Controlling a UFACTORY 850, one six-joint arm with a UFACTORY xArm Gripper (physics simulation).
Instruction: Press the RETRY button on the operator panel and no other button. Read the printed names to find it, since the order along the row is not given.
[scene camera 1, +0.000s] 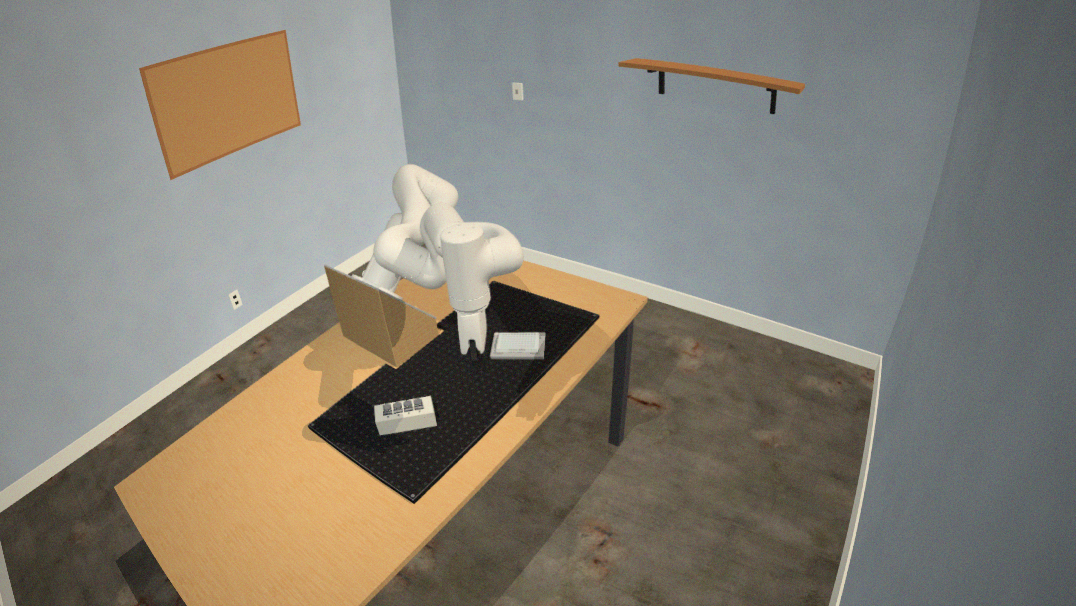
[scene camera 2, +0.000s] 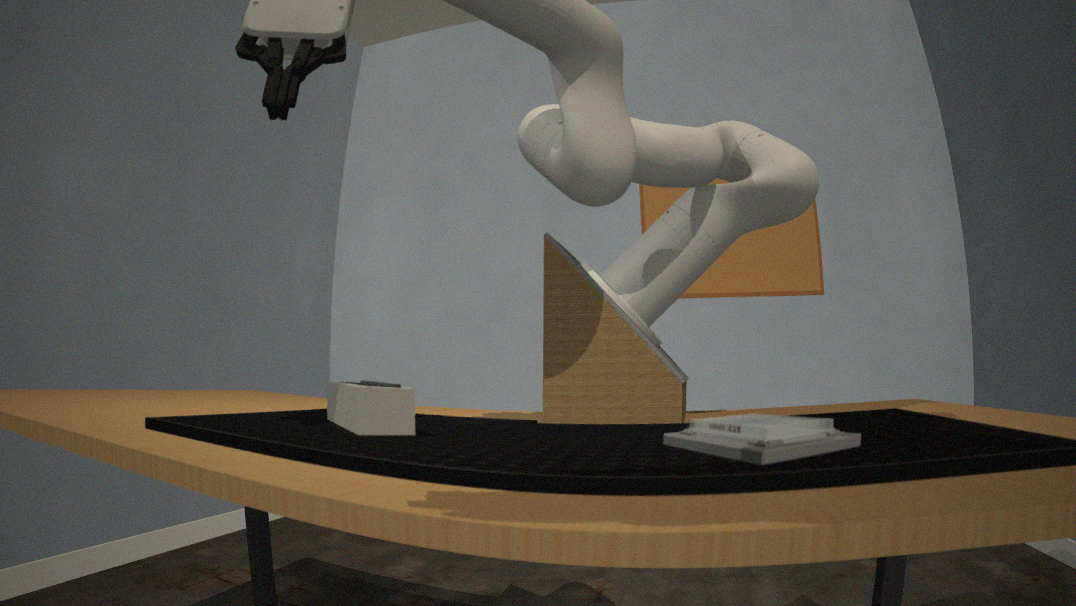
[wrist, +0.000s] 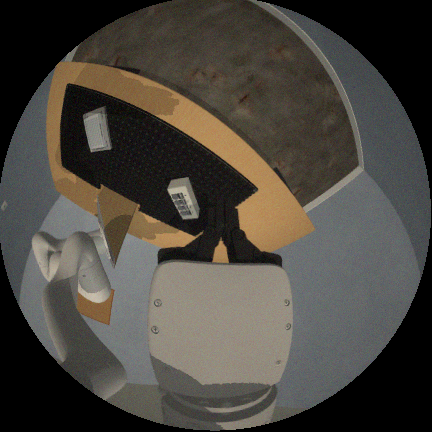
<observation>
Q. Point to a plate-like tray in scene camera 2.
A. At 741, 428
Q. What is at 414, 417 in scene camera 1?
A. An operator panel.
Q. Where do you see a plate-like tray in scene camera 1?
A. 508, 342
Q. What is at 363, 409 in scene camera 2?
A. An operator panel.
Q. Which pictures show the gripper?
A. Scene camera 1, scene camera 2 and the wrist view: all of them.
</observation>
